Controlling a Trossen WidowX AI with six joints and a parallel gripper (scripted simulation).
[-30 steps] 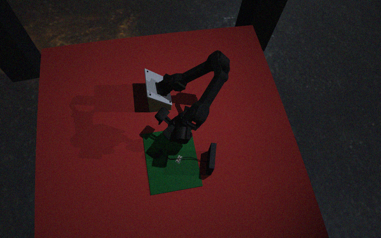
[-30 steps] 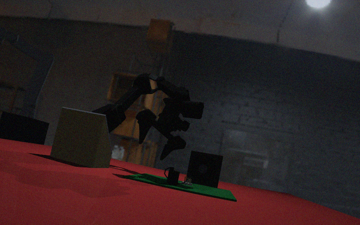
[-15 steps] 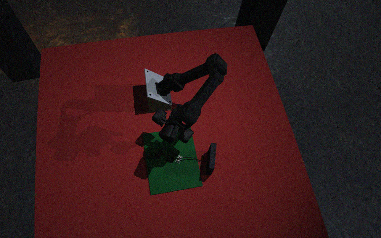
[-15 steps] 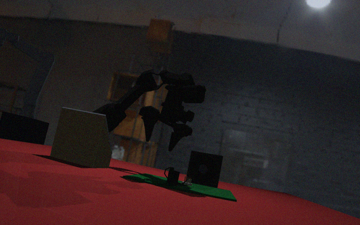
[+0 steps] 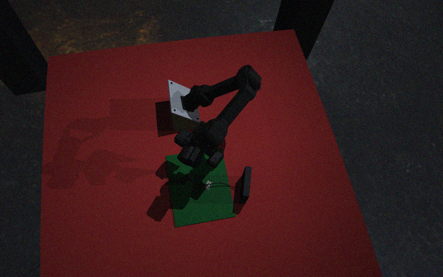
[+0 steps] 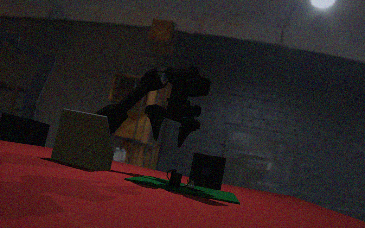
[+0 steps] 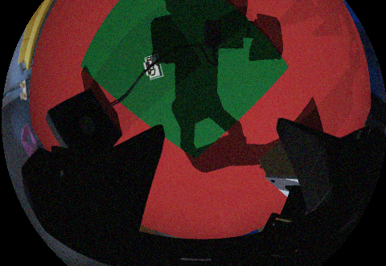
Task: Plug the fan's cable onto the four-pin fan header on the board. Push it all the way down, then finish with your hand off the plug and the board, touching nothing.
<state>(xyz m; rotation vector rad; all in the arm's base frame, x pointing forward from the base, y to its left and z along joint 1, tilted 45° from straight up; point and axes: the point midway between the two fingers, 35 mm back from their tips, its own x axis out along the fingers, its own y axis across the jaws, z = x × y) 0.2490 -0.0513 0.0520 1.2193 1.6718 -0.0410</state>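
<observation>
The black plug lies 50 mm ahead of my gripper tip, 60 mm to the right of it and 100 mm below it. The rest, counted from my gripper tip: green board: 80 mm ahead, 10 mm to the right, 140 mm below; then four-pin header: 90 mm ahead, 20 mm to the left, 120 mm below; then black fan: 130 mm ahead, 150 mm to the left, 60 mm below.
</observation>
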